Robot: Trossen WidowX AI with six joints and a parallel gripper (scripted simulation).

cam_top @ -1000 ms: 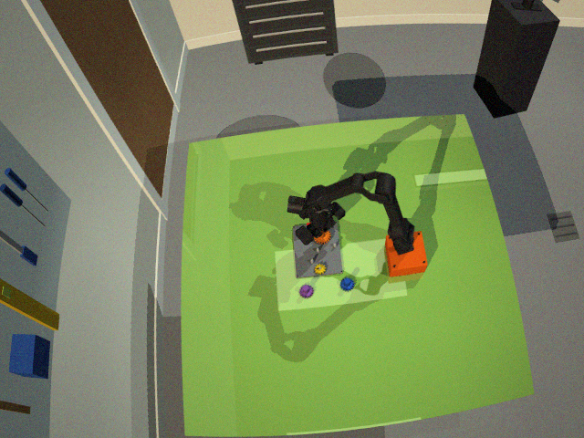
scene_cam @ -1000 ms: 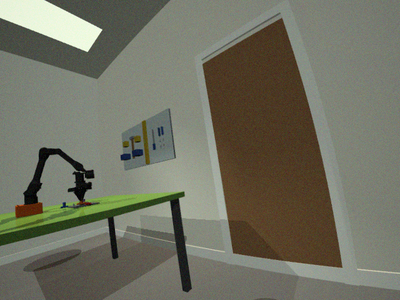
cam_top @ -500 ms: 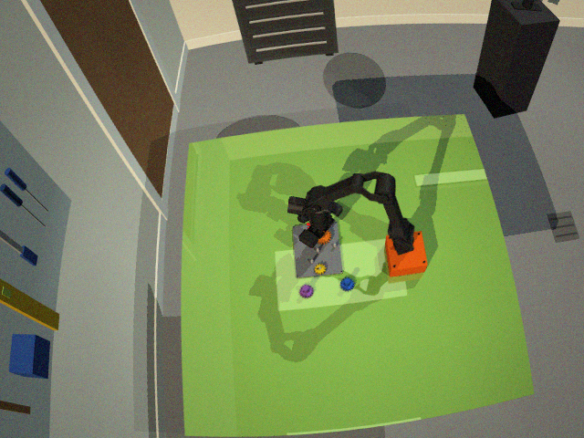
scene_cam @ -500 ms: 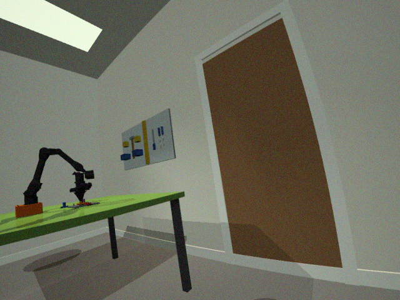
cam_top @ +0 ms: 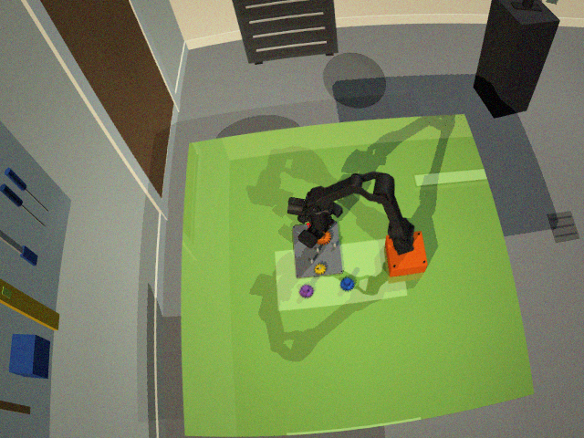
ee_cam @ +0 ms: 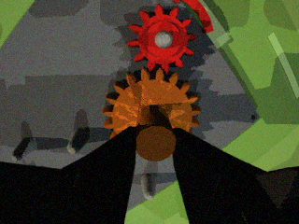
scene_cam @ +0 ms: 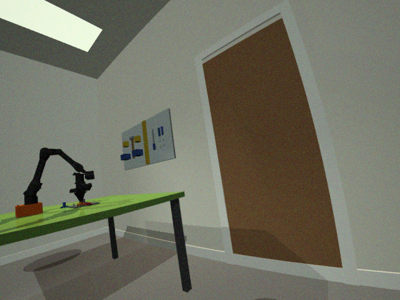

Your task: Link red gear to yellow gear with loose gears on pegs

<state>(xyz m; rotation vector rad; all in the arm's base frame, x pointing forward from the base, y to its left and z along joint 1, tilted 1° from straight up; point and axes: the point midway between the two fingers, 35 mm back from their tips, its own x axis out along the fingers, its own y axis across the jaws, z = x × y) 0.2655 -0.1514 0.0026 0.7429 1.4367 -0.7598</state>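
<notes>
Now: the orange gear 10 mm below my gripper tip. The rest, counted from my gripper tip: red gear: 40 mm to the right, 30 mm ahead, 20 mm below; red arrow: 70 mm to the right, 30 mm below, 20 mm ahead; board: 40 mm to the left, 30 mm below, 30 mm ahead.
</notes>
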